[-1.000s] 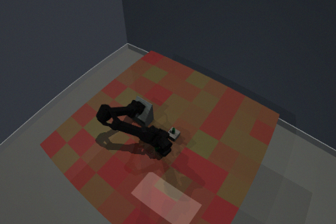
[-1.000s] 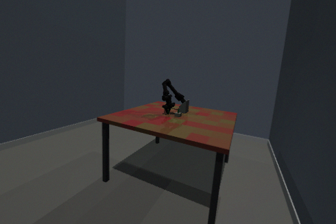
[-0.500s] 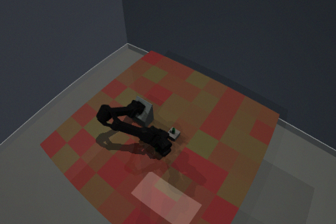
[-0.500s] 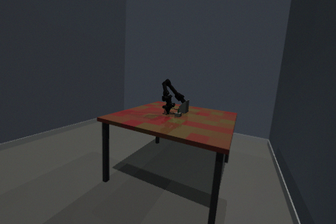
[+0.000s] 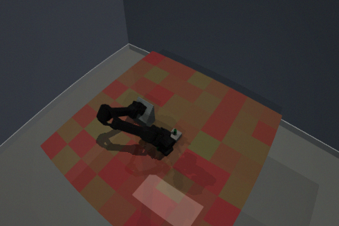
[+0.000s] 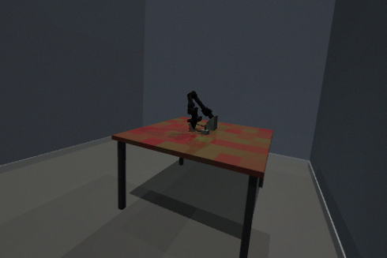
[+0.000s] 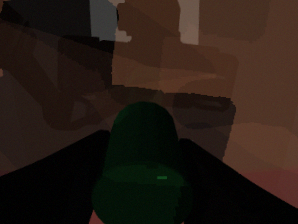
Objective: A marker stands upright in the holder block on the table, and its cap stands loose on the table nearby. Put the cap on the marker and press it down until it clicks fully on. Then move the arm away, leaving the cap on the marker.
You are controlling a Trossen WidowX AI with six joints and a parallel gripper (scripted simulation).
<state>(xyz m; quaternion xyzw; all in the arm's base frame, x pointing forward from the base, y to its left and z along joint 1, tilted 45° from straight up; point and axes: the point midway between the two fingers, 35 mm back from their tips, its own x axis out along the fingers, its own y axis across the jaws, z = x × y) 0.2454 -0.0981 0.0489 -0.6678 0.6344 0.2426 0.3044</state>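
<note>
The holder block is 10 mm ahead of my gripper tip, 140 mm to the left of it and 20 mm below it. From my gripper tip the other things lie so: dark green cap (10 mm above).
</note>
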